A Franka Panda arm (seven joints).
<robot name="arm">
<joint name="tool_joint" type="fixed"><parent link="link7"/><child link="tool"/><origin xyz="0 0 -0.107" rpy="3.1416 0 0"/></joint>
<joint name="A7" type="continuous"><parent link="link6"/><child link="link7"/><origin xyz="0.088 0 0" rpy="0 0 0"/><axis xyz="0 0 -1"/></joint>
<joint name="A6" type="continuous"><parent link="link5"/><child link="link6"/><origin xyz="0 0 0" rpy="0 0 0"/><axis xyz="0 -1 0"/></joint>
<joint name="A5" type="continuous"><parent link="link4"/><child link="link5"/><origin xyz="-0.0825 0 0.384" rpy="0 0 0"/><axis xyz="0 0 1"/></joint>
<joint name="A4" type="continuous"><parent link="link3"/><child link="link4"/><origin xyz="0.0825 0 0" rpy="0 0 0"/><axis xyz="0 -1 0"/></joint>
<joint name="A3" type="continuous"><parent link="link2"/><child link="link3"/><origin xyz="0 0 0.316" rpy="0 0 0"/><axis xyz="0 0 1"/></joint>
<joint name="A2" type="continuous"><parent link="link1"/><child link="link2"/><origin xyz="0 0 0" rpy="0 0 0"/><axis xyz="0 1 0"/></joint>
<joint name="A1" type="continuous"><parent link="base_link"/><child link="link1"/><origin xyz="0 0 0.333" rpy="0 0 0"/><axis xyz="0 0 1"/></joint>
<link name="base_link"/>
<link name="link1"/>
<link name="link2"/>
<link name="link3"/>
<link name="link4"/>
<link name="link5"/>
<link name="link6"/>
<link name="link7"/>
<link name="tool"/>
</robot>
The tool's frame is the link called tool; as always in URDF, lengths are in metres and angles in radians. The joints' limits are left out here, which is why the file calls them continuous.
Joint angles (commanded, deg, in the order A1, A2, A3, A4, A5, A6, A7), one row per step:
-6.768 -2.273 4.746 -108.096 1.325 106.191 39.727
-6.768 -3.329 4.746 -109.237 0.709 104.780 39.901
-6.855 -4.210 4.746 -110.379 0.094 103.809 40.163
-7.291 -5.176 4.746 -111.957 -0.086 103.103 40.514
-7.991 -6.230 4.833 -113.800 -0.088 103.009 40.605
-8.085 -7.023 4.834 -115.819 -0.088 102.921 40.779
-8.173 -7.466 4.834 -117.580 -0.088 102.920 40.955
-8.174 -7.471 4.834 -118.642 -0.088 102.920 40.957
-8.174 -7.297 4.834 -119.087 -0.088 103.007 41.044
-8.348 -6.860 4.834 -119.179 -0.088 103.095 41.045
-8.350 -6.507 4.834 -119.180 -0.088 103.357 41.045
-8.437 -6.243 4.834 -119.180 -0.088 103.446 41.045
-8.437 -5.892 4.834 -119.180 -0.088 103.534 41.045
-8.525 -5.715 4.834 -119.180 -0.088 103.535 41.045
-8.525 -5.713 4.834 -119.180 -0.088 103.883 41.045
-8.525 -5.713 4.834 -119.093 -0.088 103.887 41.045
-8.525 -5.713 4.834 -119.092 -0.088 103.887 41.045
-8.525 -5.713 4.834 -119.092 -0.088 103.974 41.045
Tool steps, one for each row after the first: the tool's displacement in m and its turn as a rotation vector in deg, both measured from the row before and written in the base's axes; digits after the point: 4 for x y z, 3 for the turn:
-0.0087 -0.0003 -0.0017 -0.620 1.525 0.008
-0.0075 -0.0012 -0.0027 -0.625 1.260 -0.184
-0.0085 -0.0038 -0.0052 -0.217 1.329 -0.751
-0.0084 -0.0050 -0.0057 -0.060 0.891 -0.720
-0.0080 -0.0004 -0.0095 -0.008 1.317 -0.287
-0.0064 -0.0005 -0.0104 0.020 1.319 -0.282
-0.0033 0.0001 -0.0085 0.062 1.055 -0.015
-0.0008 0.0000 -0.0050 0.033 0.529 -0.090
0.0008 -0.0017 -0.0044 0.063 0.436 -0.175
0.0014 -0.0002 -0.0028 0.035 0.089 0.001
0.0007 -0.0009 -0.0022 0.033 0.172 -0.086
0.0010 -0.0001 -0.0030 0.046 0.259 0.001
0.0003 -0.0008 -0.0015 0.026 0.174 -0.088
0.0007 0.0000 0.0004 -0.022 -0.345 0.003
0.0003 0.0000 0.0007 -0.006 -0.091 0.001
0.0000 0.0000 0.0000 0.000 -0.001 0.000
0.0002 0.0000 0.0001 -0.006 -0.087 0.001

